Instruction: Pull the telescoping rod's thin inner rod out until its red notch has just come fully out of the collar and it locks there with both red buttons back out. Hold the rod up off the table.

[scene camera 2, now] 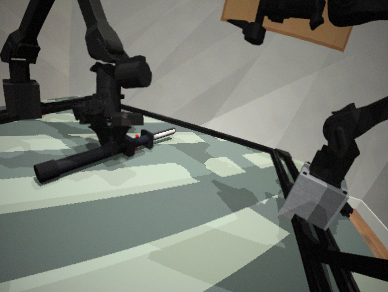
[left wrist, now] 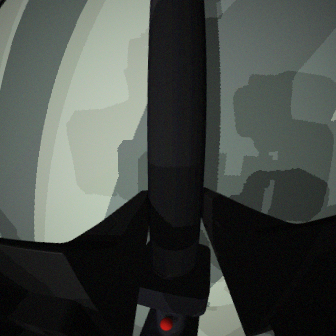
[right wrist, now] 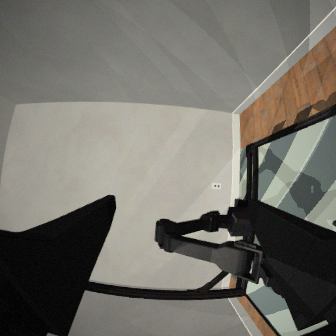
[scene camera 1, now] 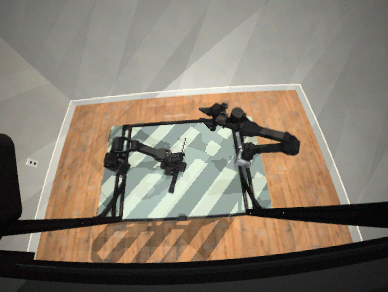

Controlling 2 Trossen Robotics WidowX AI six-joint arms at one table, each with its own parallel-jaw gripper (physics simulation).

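The rod's thick black tube (scene camera 1: 172, 185) (scene camera 2: 75, 162) (left wrist: 177, 100) lies low, on or very near the table. Its thin pale inner rod (scene camera 1: 184, 145) (scene camera 2: 165, 134) sticks out past the two black flanges. A red button (scene camera 2: 137, 136) (left wrist: 166, 324) shows between the flanges. No red notch can be made out. My left gripper (scene camera 1: 175, 166) (scene camera 2: 115, 144) (left wrist: 173, 195) points down and is shut on the thick tube beside the nearer flange, one finger on each side. My right gripper (scene camera 1: 204, 116) (scene camera 2: 272, 24) (right wrist: 183, 204) is open and empty, high up and far from the rod.
Black frame rails (scene camera 1: 165, 123) (scene camera 2: 200, 130) run along the striped green table (scene camera 1: 215, 200) (scene camera 2: 200, 195). The right arm's grey base block (scene camera 2: 316, 202) sits by the right rail. The left arm (right wrist: 200, 247) also shows in the right wrist view.
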